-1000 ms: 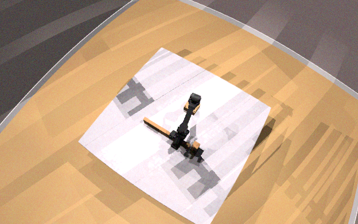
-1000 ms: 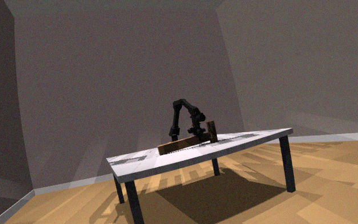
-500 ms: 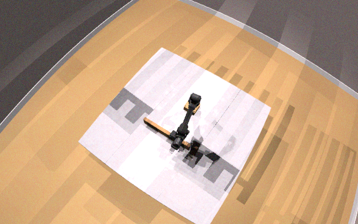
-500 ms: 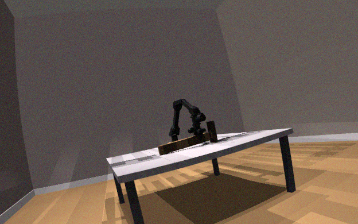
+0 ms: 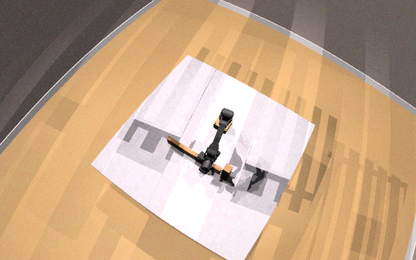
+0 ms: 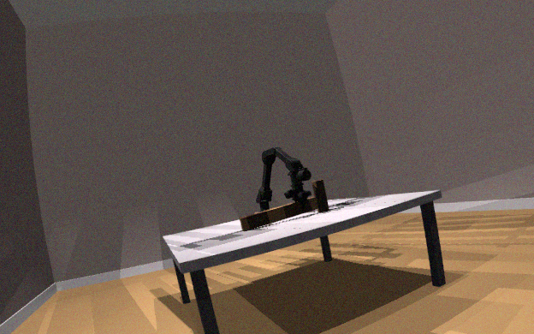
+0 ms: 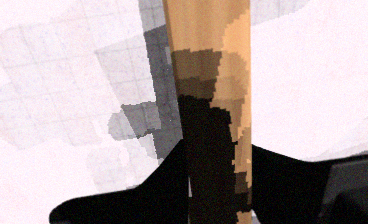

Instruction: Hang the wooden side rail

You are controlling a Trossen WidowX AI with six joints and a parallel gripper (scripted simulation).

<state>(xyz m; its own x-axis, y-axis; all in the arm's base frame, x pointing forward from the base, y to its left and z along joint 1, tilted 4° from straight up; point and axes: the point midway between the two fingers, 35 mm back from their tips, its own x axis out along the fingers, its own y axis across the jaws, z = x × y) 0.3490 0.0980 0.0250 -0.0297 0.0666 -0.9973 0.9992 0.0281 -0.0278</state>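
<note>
Right now the headboard post is 130 mm to the left of my gripper tip and 40 mm above it.
</note>
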